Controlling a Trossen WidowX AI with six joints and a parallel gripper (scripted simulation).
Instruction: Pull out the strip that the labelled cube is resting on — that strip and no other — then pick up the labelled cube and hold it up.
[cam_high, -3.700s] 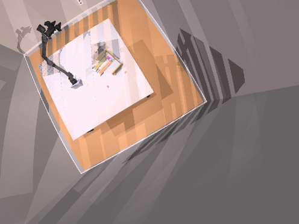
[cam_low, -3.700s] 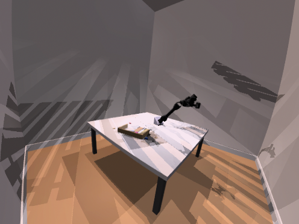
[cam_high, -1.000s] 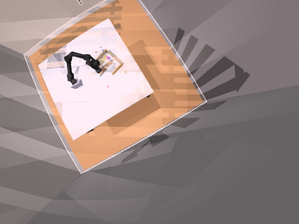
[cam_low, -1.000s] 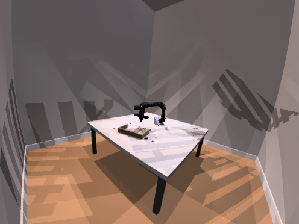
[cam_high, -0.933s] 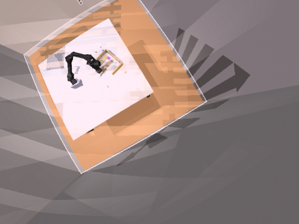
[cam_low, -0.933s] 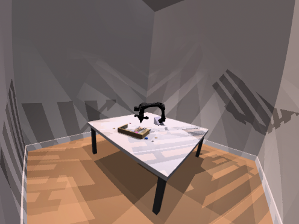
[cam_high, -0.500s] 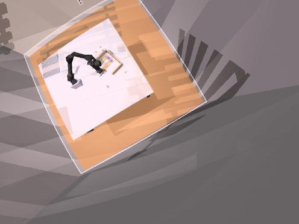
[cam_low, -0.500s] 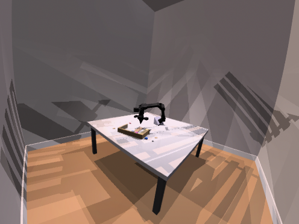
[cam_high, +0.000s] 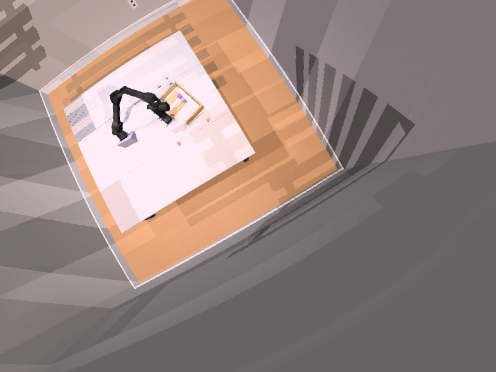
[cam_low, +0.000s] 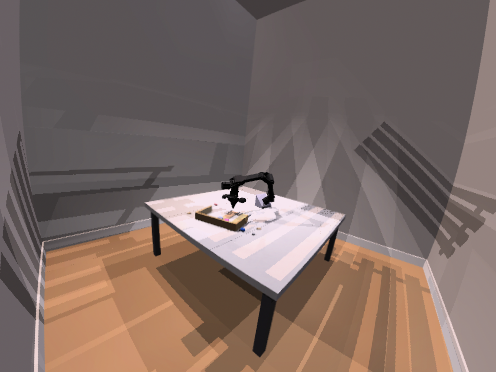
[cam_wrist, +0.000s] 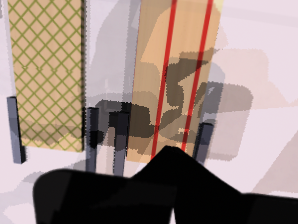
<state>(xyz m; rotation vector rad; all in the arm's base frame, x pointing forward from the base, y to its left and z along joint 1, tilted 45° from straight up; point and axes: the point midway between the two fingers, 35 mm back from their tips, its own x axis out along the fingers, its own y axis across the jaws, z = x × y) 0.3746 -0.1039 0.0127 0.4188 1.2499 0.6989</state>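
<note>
My gripper tip is 120 mm to the right of the green cross-hatched strip, 70 mm short of it and 40 mm above it.
</note>
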